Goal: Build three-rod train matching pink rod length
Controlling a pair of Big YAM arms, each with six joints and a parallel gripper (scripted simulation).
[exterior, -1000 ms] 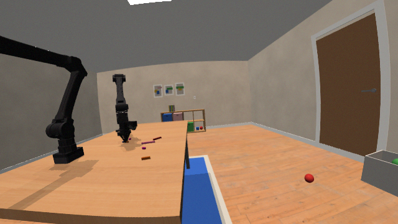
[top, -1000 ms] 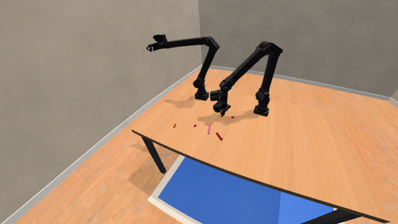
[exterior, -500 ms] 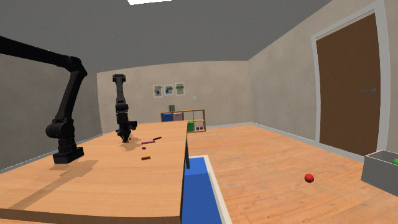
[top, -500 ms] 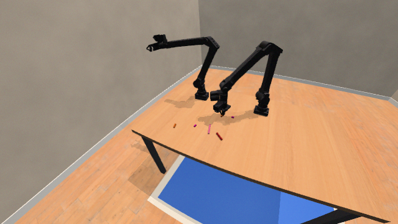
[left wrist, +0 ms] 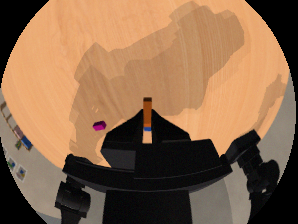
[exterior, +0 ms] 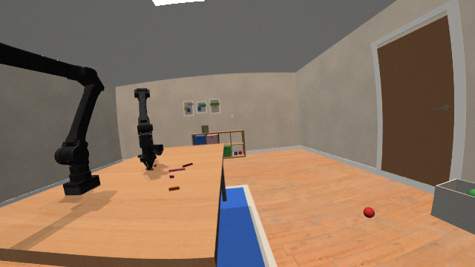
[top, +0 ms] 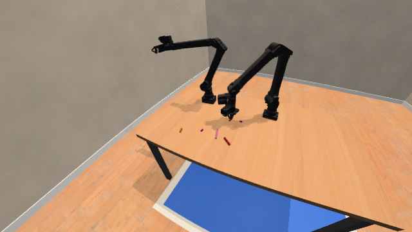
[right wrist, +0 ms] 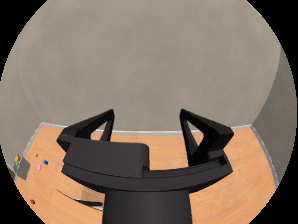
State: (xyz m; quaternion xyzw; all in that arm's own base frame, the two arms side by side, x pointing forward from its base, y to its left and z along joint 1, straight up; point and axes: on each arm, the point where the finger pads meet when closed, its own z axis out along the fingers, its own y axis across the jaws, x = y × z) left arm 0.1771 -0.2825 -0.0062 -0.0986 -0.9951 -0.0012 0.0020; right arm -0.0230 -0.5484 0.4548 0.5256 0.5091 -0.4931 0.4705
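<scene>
My left hand is 20 mm past the tiny blue rod. Also, from my left hand: red rod: 220 mm ahead, 60 mm to the left; then pink rod: 190 mm ahead, 30 mm to the right.
</scene>
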